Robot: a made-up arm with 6 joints.
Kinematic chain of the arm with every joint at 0, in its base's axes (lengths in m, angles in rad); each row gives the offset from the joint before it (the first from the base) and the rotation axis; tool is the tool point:
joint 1: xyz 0 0 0.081 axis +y
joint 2: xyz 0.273 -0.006 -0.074 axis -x
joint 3: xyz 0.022 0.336 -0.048 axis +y
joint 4: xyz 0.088 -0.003 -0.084 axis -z
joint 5: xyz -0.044 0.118 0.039 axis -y
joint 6: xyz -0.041 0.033 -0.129 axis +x
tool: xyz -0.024 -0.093 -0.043
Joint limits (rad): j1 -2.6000..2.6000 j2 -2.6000..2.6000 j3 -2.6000..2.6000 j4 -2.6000..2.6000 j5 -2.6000..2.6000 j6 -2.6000..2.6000
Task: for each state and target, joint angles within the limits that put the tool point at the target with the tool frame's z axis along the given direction. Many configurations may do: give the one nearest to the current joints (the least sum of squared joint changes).
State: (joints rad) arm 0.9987 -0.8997 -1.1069 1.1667 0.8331 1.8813
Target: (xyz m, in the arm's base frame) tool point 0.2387 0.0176 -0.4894 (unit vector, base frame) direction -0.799 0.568 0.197
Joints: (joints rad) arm 1.5047 -0.8360 -1.2153 1.5618 1.1082 1.7873
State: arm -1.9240 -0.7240 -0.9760 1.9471 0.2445 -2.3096
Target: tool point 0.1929 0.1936 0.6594 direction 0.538 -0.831 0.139
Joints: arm -1.5110 0.1545 -0.4046 2.4833 0.6735 -2.5891
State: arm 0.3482 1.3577 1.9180 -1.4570 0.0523 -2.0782
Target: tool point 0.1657 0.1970 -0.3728 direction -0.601 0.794 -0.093
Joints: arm 0.2321 1.3108 1.9798 -0.9208 0.1007 -2.5026
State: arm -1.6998 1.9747 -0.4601 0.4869 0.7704 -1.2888
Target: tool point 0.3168 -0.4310 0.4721 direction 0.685 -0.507 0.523
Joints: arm -1.5469 2.3315 -0.1568 0.5882 0.6649 -1.5569
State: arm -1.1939 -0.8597 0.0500 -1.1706 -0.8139 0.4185
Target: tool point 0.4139 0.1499 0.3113 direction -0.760 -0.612 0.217
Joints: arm -0.3952 -1.4424 -0.5959 -1.9258 -0.4468 0.0158
